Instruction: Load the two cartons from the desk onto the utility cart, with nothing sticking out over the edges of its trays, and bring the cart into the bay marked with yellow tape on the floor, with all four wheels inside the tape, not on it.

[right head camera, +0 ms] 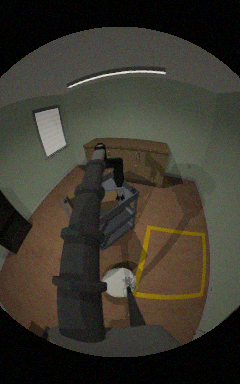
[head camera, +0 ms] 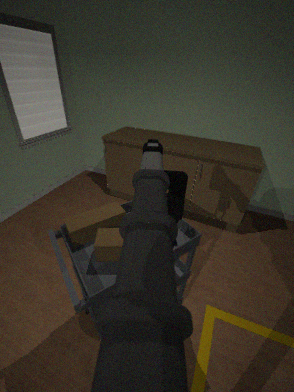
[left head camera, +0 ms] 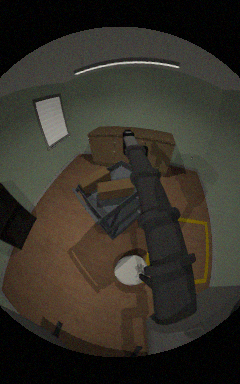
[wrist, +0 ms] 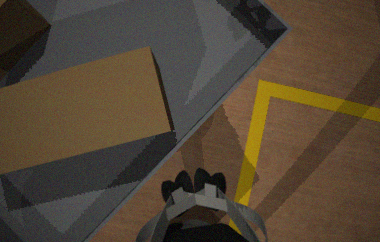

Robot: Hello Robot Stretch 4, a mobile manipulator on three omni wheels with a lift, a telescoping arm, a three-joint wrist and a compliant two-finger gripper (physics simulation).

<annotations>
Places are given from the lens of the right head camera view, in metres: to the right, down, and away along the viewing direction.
window (right head camera: 47, 120): -1.75, -1.72, 1.65
brown sideboard (right head camera: 144, 161): 0.49, -0.58, 1.91
The marked spots on the brown sideboard and the window are 2.52 m apart.
</annotations>
